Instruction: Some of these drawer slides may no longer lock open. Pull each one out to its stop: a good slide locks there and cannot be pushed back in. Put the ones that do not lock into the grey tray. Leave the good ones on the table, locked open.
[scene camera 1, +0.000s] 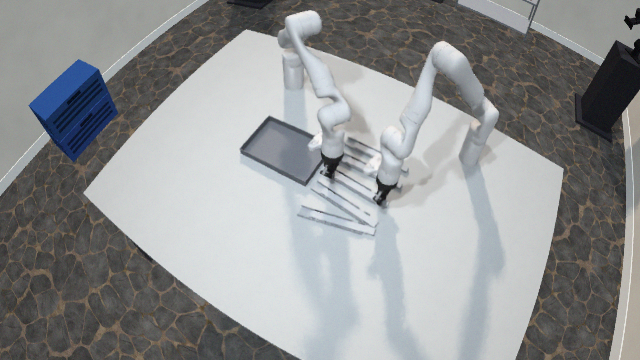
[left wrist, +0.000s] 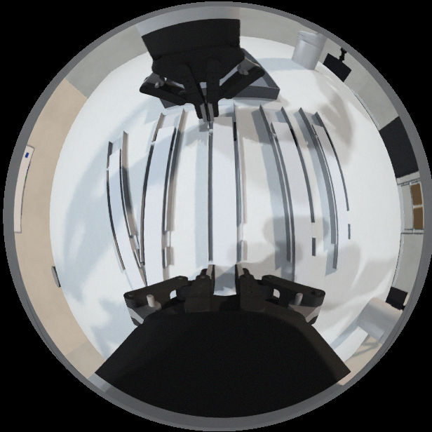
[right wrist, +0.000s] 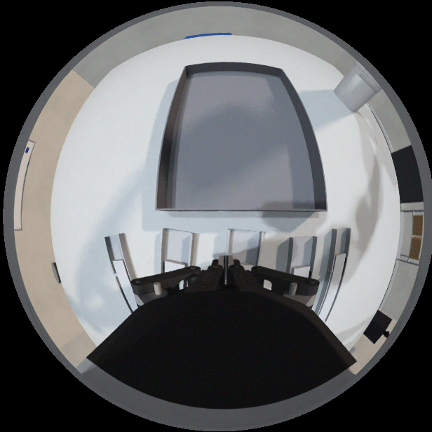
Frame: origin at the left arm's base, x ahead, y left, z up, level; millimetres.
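Where they show: left gripper, between the fingertips: (scene camera 1: 381, 201); right gripper, between the fingertips: (scene camera 1: 330, 176); left arm's base, origin of its link: (scene camera 1: 467, 157); right arm's base, origin of its link: (scene camera 1: 294, 84).
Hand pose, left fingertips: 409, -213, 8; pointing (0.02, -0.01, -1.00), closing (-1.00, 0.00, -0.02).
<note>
Each offset is from my left fingertips to the top centre of the thing, as dx, dy, dz.
The middle drawer slide (scene camera 1: 356, 185) (left wrist: 224, 190) (right wrist: 247, 240) lies on the table, light grey and channel-shaped. My left gripper (scene camera 1: 381, 202) (left wrist: 224, 271) is shut on its near end in the left wrist view, one finger on each side. My right gripper (scene camera 1: 327, 175) (left wrist: 208, 117) (right wrist: 225, 263) has its fingertips nearly together, shut on the thin side wall at the slide's other end. In the left wrist view, two slides (left wrist: 156, 200) (left wrist: 116, 187) lie to the left and two (left wrist: 298, 200) (left wrist: 327, 170) to the right. The grey tray {+12, -415, +22} (scene camera 1: 285, 150) (left wrist: 260, 93) (right wrist: 235, 165) holds no slide.
The tray's near wall is close to the slide ends in the right wrist view. Two slides {+86, -81, +4} (scene camera 1: 345, 204) {+150, -66, +4} (scene camera 1: 335, 220) at the bottom of the group in the scene view converge at their right ends. A blue cabinet (scene camera 1: 75, 107) stands off the table at the left.
</note>
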